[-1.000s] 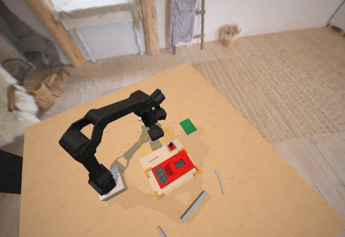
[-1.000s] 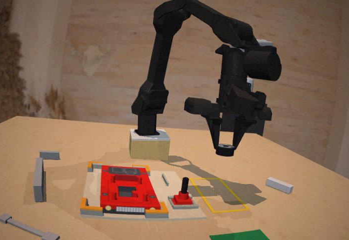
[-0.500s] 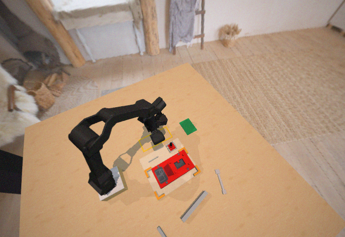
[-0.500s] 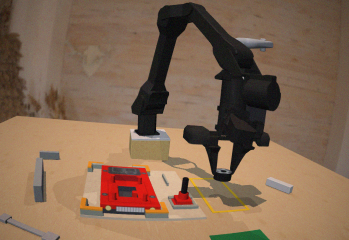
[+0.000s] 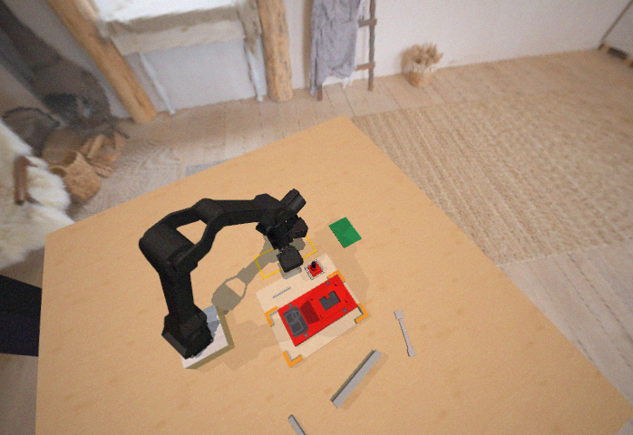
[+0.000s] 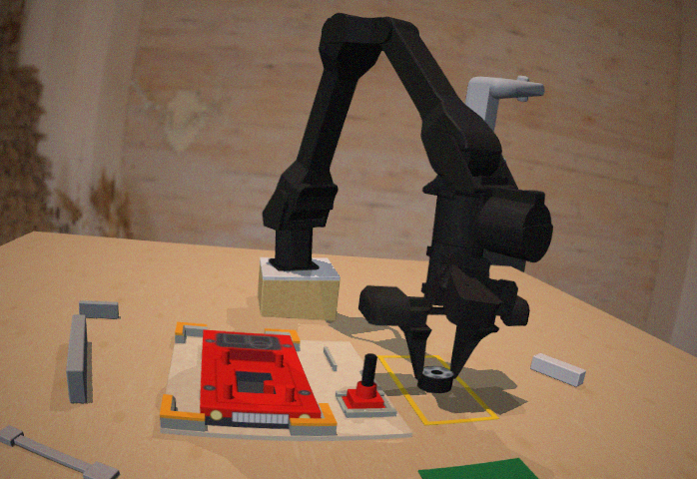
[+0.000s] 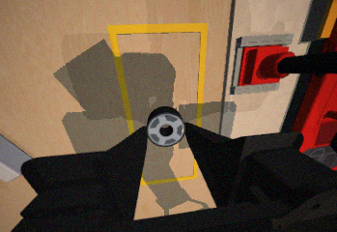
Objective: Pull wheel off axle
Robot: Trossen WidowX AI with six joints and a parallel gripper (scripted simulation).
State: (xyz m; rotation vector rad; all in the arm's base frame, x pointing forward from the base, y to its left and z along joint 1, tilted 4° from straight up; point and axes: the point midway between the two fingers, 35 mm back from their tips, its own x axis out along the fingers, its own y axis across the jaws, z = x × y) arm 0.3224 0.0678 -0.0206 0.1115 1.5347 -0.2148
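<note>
Now: gripper tip right at the black wheel. The rest, counted from my gripper tip: axle: 10 cm to the right, 3 cm ahead, 2 cm above.
</note>
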